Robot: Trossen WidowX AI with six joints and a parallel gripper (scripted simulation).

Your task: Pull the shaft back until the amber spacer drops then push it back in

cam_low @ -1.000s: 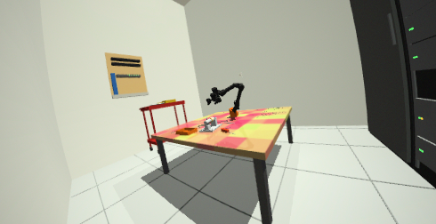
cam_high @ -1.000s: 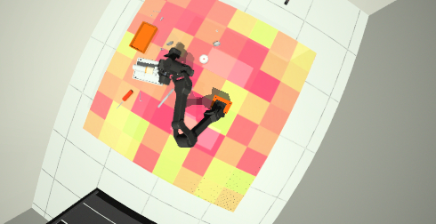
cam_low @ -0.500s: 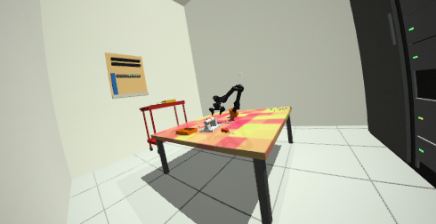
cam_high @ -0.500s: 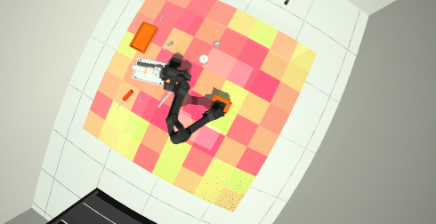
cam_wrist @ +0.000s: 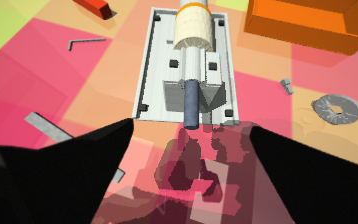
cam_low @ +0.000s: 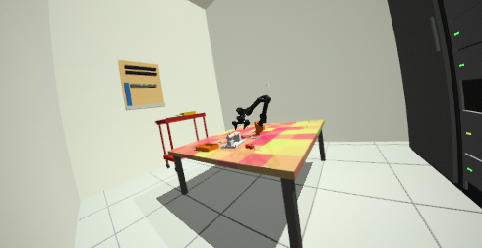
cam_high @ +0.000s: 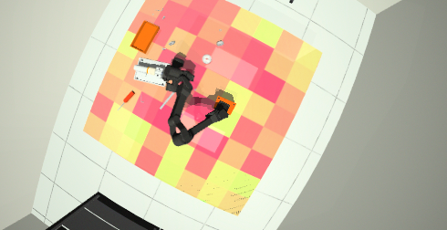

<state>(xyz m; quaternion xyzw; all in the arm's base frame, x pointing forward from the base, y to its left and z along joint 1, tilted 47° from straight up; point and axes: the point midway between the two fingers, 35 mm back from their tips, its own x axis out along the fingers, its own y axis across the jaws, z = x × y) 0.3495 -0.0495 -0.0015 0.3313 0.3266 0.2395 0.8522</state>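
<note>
The cream spacer is 90 mm ahead of my gripper tip, 20 mm to the left of it and 20 mm below it. Round my gripper tip: amber spacer (140 mm ahead, 30 mm to the left, 20 mm below); then dark blue-grey shaft (100 mm ahead, 20 mm to the left, 20 mm below); then grey flat bar (30 mm behind, 140 mm to the left, 100 mm below).
</note>
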